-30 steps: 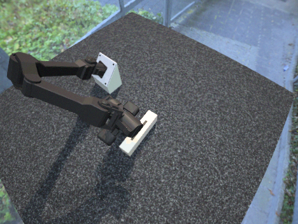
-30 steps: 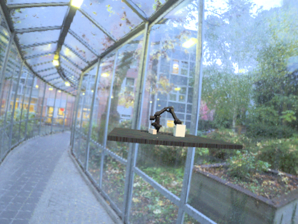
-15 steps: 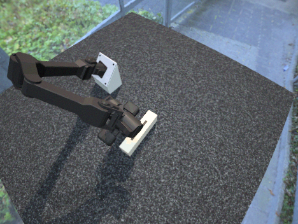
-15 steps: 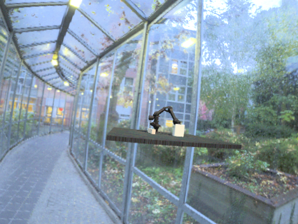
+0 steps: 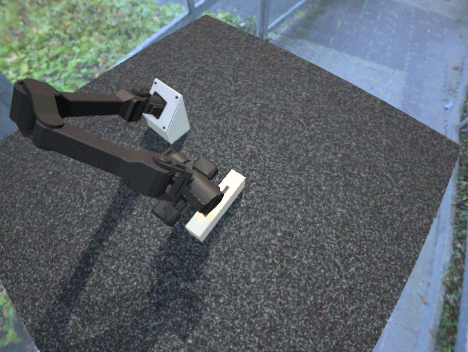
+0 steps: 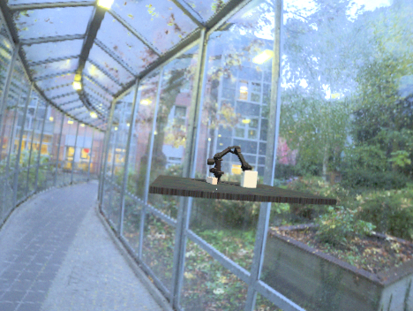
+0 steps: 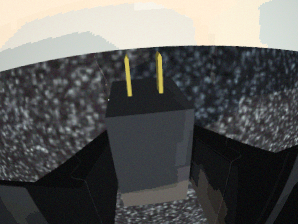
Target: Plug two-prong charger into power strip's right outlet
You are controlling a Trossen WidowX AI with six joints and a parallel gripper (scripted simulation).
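The two-prong charger is 20 mm ahead of my gripper tip and 10 mm above it.
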